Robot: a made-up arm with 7 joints.
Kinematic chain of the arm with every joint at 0, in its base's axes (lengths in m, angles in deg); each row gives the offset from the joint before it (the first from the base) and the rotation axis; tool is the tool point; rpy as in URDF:
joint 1: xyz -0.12 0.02 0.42 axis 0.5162 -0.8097 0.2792
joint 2: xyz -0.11 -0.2 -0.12 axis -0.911 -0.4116 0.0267
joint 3: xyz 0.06 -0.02 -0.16 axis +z
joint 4: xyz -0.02 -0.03 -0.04 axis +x
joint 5: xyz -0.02 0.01 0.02 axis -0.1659 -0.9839 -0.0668
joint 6: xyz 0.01 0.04 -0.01 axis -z
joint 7: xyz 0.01 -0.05 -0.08 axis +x
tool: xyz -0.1 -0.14 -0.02 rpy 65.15 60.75 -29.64
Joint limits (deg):
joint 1: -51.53..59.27
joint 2: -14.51..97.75
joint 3: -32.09..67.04
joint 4: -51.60..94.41
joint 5: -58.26..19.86
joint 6: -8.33..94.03
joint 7: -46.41..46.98
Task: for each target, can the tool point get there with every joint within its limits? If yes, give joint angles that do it. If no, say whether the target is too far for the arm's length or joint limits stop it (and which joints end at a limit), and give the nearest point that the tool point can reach.
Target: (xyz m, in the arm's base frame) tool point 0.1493 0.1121 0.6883
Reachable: no: joint limits stop it (at a limit: joint 1, joint 2, joint 3, joint 4, joint 5, joint 6) | nearest point -0.0294 -0.0827 0.6719 | short by 0.265 m
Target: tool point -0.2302 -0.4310 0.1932
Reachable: yes | joints 16.34 85.61 34.99 35.61 9.96 74.00 -23.48
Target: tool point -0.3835 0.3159 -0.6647
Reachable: no: too far | nearest point -0.1826 0.0495 -0.1648 | short by 0.601 m
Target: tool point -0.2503 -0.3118 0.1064
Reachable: yes | joints 21.24 72.92 -14.44 60.80 -35.45 69.44 -19.87
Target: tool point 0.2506 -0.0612 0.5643
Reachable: no: joint limits stop it (at a limit: joint 1, joint 2, joint 3, joint 4, joint 6) | nearest point 0.0533 -0.2104 0.5778 | short by 0.248 m
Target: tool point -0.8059 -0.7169 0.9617
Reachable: no: too far | nearest point -0.4745 -0.4855 0.6369 | short by 0.518 m
